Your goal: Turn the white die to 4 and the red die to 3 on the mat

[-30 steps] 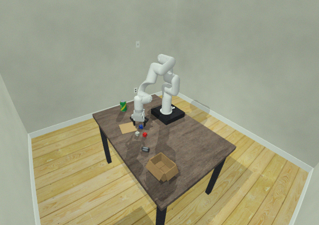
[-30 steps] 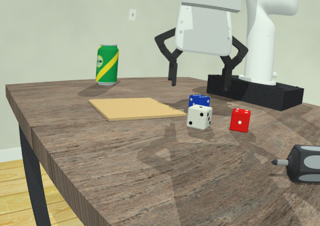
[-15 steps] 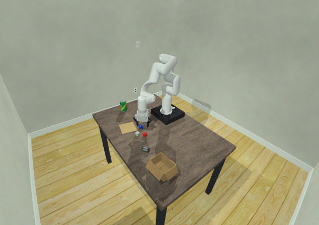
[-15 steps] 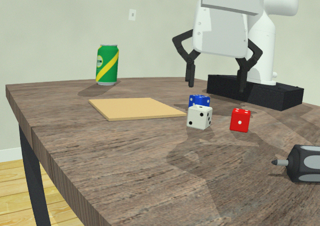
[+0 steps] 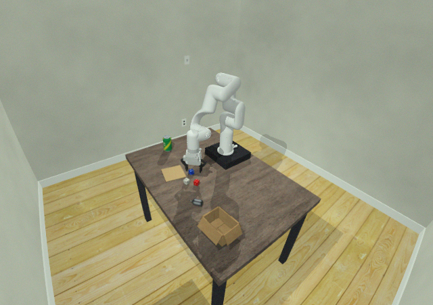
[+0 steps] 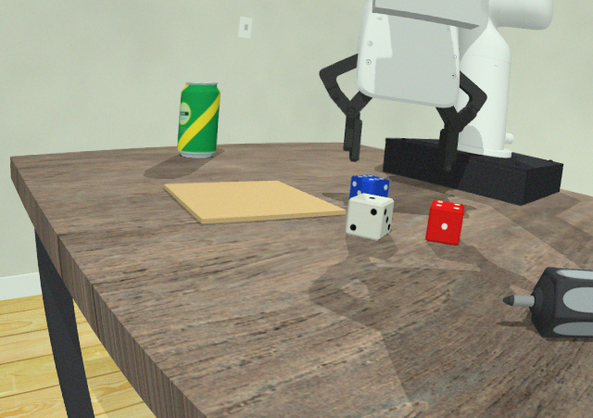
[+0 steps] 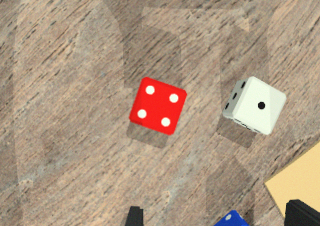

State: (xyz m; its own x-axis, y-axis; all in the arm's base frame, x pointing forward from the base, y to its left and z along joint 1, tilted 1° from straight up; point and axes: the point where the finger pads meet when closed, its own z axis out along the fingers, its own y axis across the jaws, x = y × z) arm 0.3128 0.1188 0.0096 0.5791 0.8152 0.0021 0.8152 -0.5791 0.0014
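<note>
Right now my hand is 40 mm to the left of the blue die and 40 mm above it. From my hand the other things lie so: red die 10 mm ahead, 80 mm to the left, 40 mm below; white die 70 mm ahead, 40 mm to the left, 40 mm below; tan mat 110 mm ahead, 90 mm to the right, 60 mm below.
</note>
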